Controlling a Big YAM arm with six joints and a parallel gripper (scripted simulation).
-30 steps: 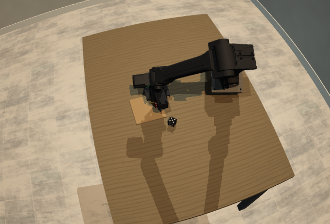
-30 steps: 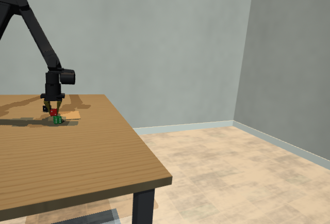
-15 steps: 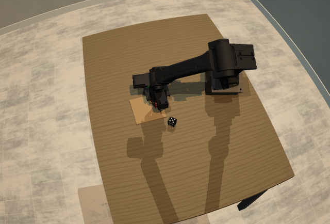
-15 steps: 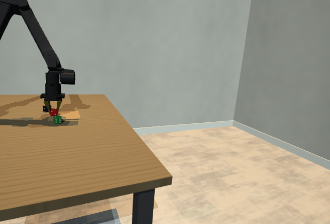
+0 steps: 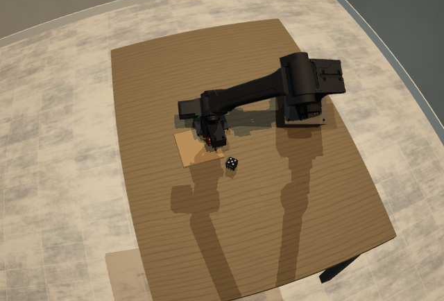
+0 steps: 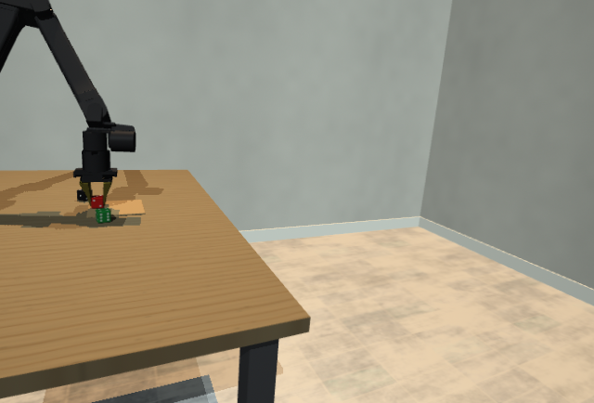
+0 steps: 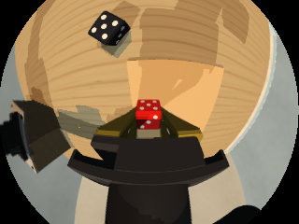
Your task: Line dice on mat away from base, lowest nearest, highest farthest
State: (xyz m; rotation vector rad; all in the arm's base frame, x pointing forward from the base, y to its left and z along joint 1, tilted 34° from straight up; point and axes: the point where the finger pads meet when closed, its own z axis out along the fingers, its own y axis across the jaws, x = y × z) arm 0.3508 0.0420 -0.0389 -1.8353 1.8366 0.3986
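The red die lies right at my hand. The rest, counted from my hand: black die (110 mm to the left, 50 mm behind); then tan mat (50 mm ahead, 20 mm below); then green die (110 mm to the right, 20 mm ahead).
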